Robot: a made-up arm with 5 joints.
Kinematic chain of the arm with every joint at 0, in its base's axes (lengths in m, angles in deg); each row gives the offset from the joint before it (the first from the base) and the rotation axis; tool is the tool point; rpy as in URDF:
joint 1: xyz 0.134 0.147 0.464 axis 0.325 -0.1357 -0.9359
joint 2: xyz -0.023 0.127 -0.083 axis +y
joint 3: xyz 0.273 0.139 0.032 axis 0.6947 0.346 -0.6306
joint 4: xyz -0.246 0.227 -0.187 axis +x
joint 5: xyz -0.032 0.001 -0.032 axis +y
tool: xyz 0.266 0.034 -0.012 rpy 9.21 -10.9 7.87
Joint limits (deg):
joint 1: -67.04..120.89
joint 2: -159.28..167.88
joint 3: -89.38..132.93
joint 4: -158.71..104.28
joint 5: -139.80..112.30
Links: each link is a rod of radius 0.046 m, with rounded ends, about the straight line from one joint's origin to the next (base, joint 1, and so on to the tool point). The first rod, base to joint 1, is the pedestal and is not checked.
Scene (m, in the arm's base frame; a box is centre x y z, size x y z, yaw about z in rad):
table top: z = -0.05
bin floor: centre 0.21 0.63 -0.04 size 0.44 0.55 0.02 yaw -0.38
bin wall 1: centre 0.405 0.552 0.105 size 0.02 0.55 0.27 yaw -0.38
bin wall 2: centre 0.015 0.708 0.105 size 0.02 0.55 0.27 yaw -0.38
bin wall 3: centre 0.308 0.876 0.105 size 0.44 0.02 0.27 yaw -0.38
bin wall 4: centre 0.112 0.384 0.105 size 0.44 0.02 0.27 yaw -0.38
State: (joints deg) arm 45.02 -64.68 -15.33 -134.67 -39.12
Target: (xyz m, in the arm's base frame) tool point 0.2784 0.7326 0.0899
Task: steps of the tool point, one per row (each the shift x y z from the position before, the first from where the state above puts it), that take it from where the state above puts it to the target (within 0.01 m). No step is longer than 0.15 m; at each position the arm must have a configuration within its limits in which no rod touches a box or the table.
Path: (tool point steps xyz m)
1: -0.0392 0.1329 -0.0145
2: -0.0680 0.1194 -0.0224
3: -0.0930 0.0991 -0.0282
4: -0.1127 0.0738 -0.0316
5: -0.1261 0.0447 -0.0323
6: 0.0386 0.0160 -0.1110
7: 0.0007 -0.0013 -0.1168
8: -0.0394 -0.0147 -0.1069

